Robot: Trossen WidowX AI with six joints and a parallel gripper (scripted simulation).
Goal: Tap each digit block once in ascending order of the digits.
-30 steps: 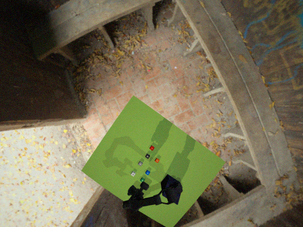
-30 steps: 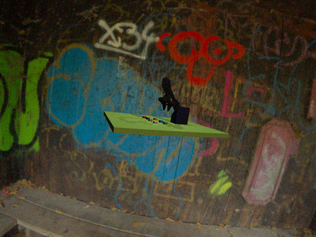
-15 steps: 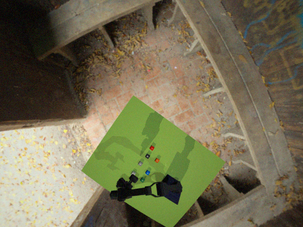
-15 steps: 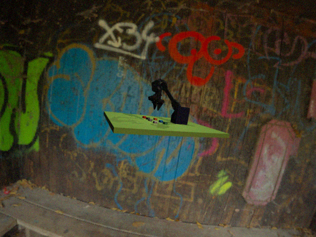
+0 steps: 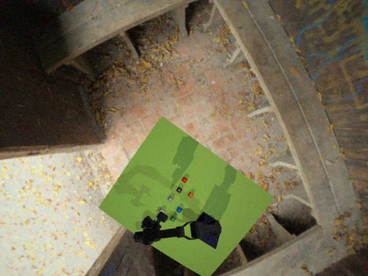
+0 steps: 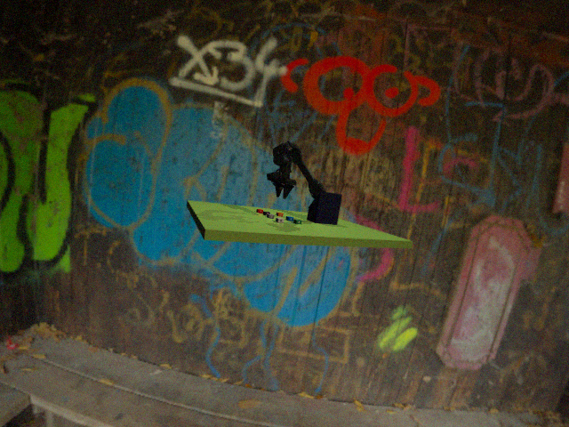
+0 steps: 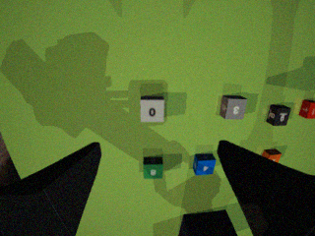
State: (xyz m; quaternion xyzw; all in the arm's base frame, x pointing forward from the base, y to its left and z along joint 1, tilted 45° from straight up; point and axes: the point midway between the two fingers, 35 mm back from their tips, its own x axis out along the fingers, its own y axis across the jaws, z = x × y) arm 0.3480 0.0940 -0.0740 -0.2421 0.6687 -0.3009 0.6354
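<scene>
Right now the white block is 110 mm below my gripper tip, 10 mm to the left of it and 10 mm behind it. From my gripper tip the other things lie so: grey block (120 mm to the right, 110 mm below, 10 mm behind); then blue block (120 mm behind, 110 mm below, 80 mm to the right); then green block (120 mm behind, 110 mm below, 10 mm to the left).
</scene>
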